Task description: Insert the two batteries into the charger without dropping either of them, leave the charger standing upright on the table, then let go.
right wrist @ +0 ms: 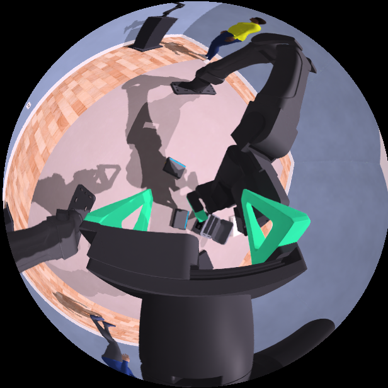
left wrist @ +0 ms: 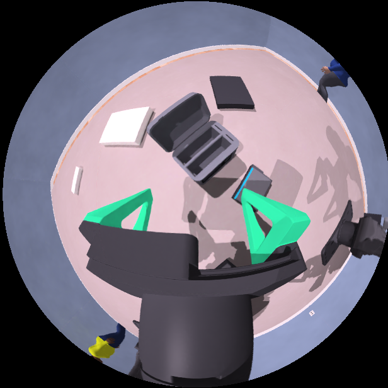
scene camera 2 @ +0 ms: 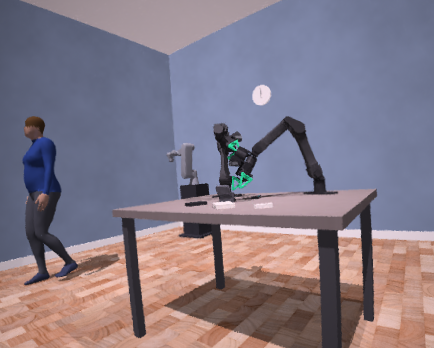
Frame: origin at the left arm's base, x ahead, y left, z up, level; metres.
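Where they show: left gripper, between the fingertips: (scene camera 2: 236, 189); left arm's base, origin of its link: (scene camera 2: 320, 193).
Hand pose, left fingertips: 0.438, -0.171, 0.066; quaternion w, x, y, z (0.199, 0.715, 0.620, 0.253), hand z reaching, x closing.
Note:
Things, the pixels of their top centre, and the offset from my left fingertips, as dx, dy, dz. "pt": a spot on its surface instead. Level surfaces: height alone.
- grey charger, a spot on its surface: (scene camera 2: 224, 193) pt +0.080, +0.016, -0.014
- white box, centre of its top: (scene camera 2: 223, 203) +0.159, +0.147, -0.047
- dark flat box, centre of its top: (scene camera 2: 195, 202) +0.202, -0.082, -0.051
- small white block, centre of its top: (scene camera 2: 263, 204) +0.075, +0.336, -0.051
- table, height of its surface: dz -0.066
The grey charger (scene camera 2: 224, 193) (left wrist: 230, 153) (right wrist: 218, 231) stands on the table with its lid open; both slots look empty in the left wrist view. One grey battery with a blue edge (left wrist: 256, 185) (right wrist: 180, 219) lies close beside the charger, apart from it. The other battery (right wrist: 174, 168) lies farther off in the right wrist view; I cannot make it out in the left wrist view. My left gripper (scene camera 2: 240, 182) (left wrist: 196, 193) is open and empty, low above the charger and the nearer battery. My right gripper (scene camera 2: 233, 150) is open and empty, higher up.
A white box (scene camera 2: 223, 205) (left wrist: 125, 127), a dark flat box (scene camera 2: 196, 203) (left wrist: 232, 91) (right wrist: 205, 260) and a small white block (scene camera 2: 263, 205) (left wrist: 76, 180) lie on the table (scene camera 2: 305, 207) around the charger. My left arm reaches over the table beneath the right gripper.

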